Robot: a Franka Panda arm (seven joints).
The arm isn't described. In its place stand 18 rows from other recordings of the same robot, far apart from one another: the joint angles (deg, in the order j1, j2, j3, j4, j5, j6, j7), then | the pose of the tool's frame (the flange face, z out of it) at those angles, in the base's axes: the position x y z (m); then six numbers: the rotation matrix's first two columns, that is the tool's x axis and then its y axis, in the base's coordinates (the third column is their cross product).
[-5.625, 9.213, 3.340, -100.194, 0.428, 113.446, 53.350] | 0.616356 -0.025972 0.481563 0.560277 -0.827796 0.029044 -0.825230 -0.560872 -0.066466
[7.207, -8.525, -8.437, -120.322, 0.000, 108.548, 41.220] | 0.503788 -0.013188 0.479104 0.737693 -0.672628 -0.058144 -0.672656 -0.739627 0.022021
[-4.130, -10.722, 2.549, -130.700, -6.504, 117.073, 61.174] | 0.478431 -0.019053 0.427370 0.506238 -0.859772 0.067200 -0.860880 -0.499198 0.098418
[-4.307, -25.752, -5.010, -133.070, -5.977, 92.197, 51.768] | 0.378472 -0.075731 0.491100 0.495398 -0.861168 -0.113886 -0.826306 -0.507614 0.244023
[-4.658, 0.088, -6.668, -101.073, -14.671, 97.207, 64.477] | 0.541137 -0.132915 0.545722 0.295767 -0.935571 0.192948 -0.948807 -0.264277 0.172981
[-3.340, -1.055, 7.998, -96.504, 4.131, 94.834, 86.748] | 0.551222 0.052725 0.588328 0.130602 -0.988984 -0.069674 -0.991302 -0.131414 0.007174
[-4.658, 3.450, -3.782, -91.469, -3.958, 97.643, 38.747] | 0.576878 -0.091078 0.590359 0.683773 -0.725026 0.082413 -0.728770 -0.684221 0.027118
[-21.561, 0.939, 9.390, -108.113, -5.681, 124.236, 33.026] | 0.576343 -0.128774 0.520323 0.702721 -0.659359 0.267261 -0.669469 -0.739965 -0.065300
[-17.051, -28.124, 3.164, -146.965, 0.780, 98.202, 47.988] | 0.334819 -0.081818 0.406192 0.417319 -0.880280 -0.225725 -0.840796 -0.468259 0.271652
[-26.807, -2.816, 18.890, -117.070, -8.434, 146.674, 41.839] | 0.578100 -0.075339 0.525260 0.583753 -0.647629 0.489703 -0.625035 -0.743406 -0.238074
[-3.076, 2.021, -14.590, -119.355, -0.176, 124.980, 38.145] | 0.532712 -0.168921 0.415776 0.562021 -0.825128 0.057420 -0.825120 -0.564136 -0.030464
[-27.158, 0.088, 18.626, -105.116, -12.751, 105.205, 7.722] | 0.554808 -0.101221 0.522725 0.975058 -0.220807 0.022495 -0.220507 -0.952199 0.211410
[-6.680, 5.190, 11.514, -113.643, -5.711, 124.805, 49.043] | 0.583913 0.043372 0.431205 0.744450 -0.656671 0.120734 -0.658088 -0.752199 -0.033408
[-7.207, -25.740, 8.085, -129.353, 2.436, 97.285, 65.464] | 0.406129 0.016403 0.525125 0.404649 -0.914007 -0.029159 -0.907357 -0.405267 0.111632
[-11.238, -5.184, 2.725, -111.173, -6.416, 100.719, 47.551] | 0.516315 -0.086627 0.514588 0.580309 -0.814162 0.019536 -0.807447 -0.572064 0.144122
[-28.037, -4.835, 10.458, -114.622, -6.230, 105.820, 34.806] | 0.499077 -0.164943 0.489451 0.635919 -0.771720 0.007376 -0.765037 -0.629096 0.137681
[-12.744, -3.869, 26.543, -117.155, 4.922, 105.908, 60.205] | 0.503450 0.133968 0.456721 0.658072 -0.744955 -0.109463 -0.739307 -0.666834 0.093585
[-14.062, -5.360, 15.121, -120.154, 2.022, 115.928, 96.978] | 0.526186 0.014335 0.462199 -0.119008 -0.992847 -0.009593 -0.992753 0.119148 -0.015645
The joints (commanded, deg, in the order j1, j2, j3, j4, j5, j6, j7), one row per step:
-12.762 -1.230 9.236 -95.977 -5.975 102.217 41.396
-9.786 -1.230 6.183 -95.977 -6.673 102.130 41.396
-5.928 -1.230 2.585 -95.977 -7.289 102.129 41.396
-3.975 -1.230 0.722 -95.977 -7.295 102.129 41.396
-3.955 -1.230 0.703 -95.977 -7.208 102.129 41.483
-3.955 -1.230 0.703 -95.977 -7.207 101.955 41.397
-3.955 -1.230 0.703 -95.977 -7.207 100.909 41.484
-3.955 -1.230 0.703 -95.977 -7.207 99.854 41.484
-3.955 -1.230 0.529 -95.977 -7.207 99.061 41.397
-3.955 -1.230 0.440 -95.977 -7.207 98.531 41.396
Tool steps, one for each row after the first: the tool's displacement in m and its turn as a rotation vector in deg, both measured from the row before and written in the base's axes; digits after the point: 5 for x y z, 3 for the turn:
-0.00032 -0.00211 0.00004 -0.625 0.117 -0.028
0.00010 0.00129 0.00016 -0.536 0.028 0.312
0.00005 0.00069 0.00001 0.034 -0.003 0.091
0.00001 0.00014 -0.00002 0.098 -0.016 -0.092
-0.00029 -0.00002 -0.00030 -0.001 0.184 0.063
-0.00176 -0.00015 -0.00181 0.058 1.025 -0.217
-0.00181 -0.00014 -0.00179 0.048 1.046 -0.132
-0.00152 -0.00182 -0.00132 0.035 0.797 -0.187
-0.00101 -0.00094 -0.00087 0.028 0.525 -0.154

